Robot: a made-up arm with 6 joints.
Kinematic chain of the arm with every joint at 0, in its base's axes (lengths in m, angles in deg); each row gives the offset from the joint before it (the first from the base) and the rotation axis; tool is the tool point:
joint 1: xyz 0 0 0.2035 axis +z
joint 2: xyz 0 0.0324 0 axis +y
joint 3: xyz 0 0 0.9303 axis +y
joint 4: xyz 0 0 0.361 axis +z
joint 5: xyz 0 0 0 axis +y
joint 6: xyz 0 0 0.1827 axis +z
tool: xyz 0 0 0
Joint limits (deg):
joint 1: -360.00..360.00
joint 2: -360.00..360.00
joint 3: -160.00..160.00
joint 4: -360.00..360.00
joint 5: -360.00..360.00
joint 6: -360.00..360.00
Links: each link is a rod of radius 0.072 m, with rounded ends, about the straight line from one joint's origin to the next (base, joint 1, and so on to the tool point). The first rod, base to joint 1, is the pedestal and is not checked.
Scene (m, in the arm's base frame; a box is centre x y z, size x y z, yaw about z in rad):
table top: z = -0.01
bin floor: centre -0.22 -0.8 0 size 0.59 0.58 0.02 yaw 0.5
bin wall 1: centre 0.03 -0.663 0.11 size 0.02 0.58 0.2 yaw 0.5
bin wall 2: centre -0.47 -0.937 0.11 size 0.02 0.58 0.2 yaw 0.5
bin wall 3: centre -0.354 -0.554 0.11 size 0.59 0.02 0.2 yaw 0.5
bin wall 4: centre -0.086 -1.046 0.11 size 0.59 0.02 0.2 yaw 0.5
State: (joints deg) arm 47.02 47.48 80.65 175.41 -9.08 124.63
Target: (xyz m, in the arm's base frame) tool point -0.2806 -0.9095 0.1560
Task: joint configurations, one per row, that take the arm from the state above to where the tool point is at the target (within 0.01 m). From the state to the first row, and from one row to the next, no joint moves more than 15 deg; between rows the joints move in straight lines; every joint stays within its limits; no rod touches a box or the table.
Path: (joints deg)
1: 32.92 47.36 81.98 174.50 -10.19 124.63
2: 18.82 47.24 83.32 173.58 -11.30 124.63
3: 4.72 47.12 84.65 172.67 -12.40 124.63
4: -9.38 47.00 85.99 171.75 -13.51 124.63
5: -23.48 46.88 87.32 170.84 -14.62 124.63
6: -37.58 46.76 88.65 169.92 -15.73 124.63
7: -51.68 46.64 89.99 169.01 -16.84 124.63
8: -65.79 46.52 91.32 168.10 -17.94 124.63
9: -79.89 46.40 92.66 167.18 -19.05 124.63
10: -93.99 46.28 93.99 166.27 -20.16 124.63
11: -108.09 46.16 95.32 165.35 -21.27 124.63
12: -108.09 59.87 97.29 165.45 -21.27 124.63

